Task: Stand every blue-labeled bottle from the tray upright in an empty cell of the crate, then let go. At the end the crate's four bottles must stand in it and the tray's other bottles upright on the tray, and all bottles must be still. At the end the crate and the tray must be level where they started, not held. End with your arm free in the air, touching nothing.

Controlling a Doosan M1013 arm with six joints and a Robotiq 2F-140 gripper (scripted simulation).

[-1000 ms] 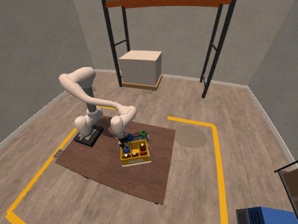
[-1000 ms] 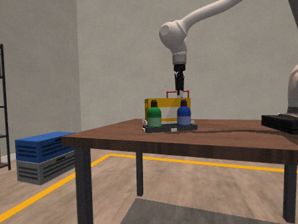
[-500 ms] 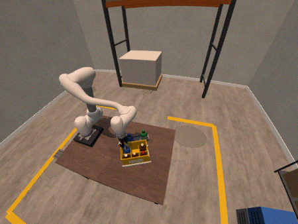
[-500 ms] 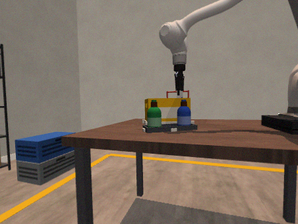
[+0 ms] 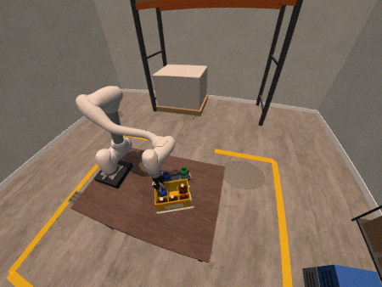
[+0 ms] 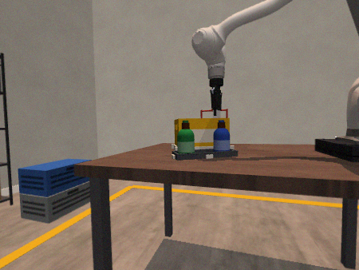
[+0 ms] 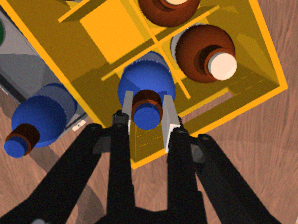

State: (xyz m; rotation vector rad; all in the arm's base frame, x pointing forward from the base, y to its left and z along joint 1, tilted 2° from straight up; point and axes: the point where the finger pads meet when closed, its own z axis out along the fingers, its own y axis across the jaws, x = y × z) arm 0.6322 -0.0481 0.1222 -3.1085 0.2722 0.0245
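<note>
Now: the yellow crate 10 cm below my hand, 9 cm ahead of it and 1 cm to the left of it. The rest, counted from my hand: green-labeled bottle (27 cm to the left, 10 cm below, 9 cm ahead); tray (21 cm to the left, 18 cm below, 2 cm ahead).
</note>
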